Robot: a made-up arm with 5 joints.
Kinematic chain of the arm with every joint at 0, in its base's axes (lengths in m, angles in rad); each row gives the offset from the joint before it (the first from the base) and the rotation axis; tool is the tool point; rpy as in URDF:
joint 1: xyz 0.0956 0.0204 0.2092 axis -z
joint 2: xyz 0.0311 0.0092 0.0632 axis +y
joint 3: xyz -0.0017 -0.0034 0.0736 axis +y
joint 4: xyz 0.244 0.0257 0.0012 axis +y
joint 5: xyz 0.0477 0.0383 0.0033 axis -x
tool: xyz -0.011 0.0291 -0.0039 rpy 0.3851 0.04 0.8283
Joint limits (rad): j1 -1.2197..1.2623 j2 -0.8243..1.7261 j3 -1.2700..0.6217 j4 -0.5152..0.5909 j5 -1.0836..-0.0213
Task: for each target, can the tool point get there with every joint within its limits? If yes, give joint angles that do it. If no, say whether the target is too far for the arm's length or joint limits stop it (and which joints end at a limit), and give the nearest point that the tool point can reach.
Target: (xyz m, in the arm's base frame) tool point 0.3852 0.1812 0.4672
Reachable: yes | joints -0.2061 0.6708 -1.1029 -0.3057 -0.3993
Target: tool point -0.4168 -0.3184 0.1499
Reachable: no: too far | nearest point -0.0325 -0.0414 0.0805 | short by 0.479 m
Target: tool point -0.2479 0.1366 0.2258
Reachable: no: joint limits stop it (at a limit: joint 2, joint 3, joint 4, joint 5) | nearest point -0.0391 0.0660 0.0805 | short by 0.264 m
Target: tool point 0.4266 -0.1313 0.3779
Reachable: yes | joints 0.6895 0.7451 -0.8207 -0.2258 -0.7663
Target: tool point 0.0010 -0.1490 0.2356
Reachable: no: joint limits stop it (at a limit: joint 1, joint 2, joint 3, joint 4, joint 5) | nearest point -0.0325 -0.0414 0.0805 | short by 0.192 m
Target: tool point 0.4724 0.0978 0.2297
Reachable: yes | joints 0.0396 1.4268 -1.1073 -0.2737 -0.8343
